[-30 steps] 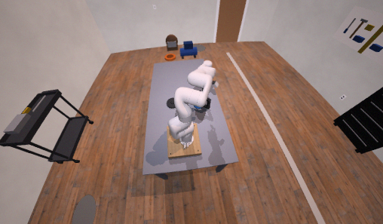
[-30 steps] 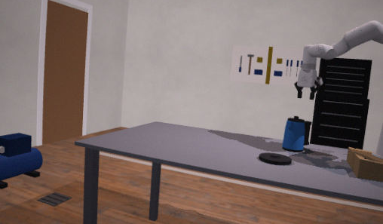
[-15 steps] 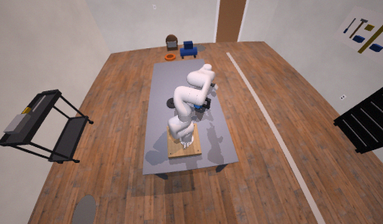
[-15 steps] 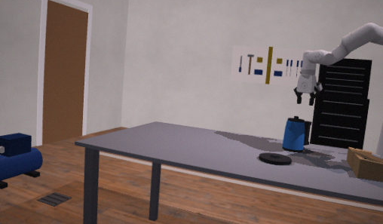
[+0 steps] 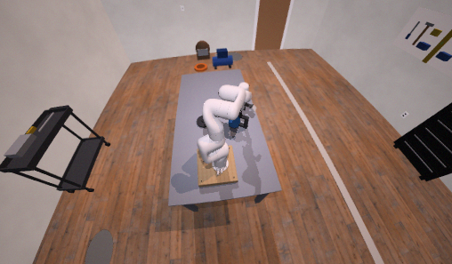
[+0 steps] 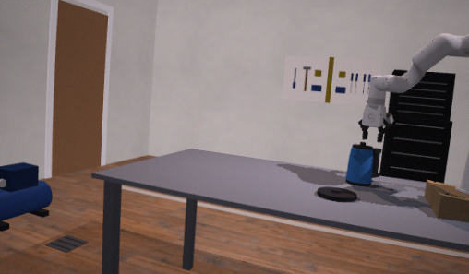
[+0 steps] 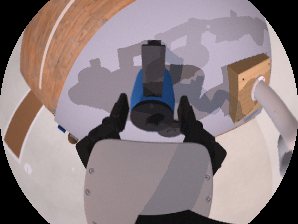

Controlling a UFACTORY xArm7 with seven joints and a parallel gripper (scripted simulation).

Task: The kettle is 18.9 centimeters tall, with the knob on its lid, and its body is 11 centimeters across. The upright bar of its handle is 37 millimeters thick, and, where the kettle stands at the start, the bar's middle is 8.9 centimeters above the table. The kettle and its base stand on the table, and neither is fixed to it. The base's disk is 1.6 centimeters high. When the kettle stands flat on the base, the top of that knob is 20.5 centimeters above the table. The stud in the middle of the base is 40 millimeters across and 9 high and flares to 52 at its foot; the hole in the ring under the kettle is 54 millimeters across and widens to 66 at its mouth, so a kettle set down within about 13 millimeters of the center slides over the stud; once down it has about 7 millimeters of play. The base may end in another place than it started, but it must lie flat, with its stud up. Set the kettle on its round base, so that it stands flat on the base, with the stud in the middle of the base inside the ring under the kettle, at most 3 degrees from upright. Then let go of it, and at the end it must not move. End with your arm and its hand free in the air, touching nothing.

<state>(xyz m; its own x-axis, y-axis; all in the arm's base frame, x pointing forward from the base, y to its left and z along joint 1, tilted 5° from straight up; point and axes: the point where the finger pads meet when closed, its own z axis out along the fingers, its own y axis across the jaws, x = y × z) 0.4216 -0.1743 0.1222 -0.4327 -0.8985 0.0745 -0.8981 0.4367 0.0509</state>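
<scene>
My hand is 120 mm above the blue kettle, 30 mm to the right of it and 20 mm short of it. Round my hand: black round base 360 mm to the left, 200 mm below, 60 mm ahead.
</scene>
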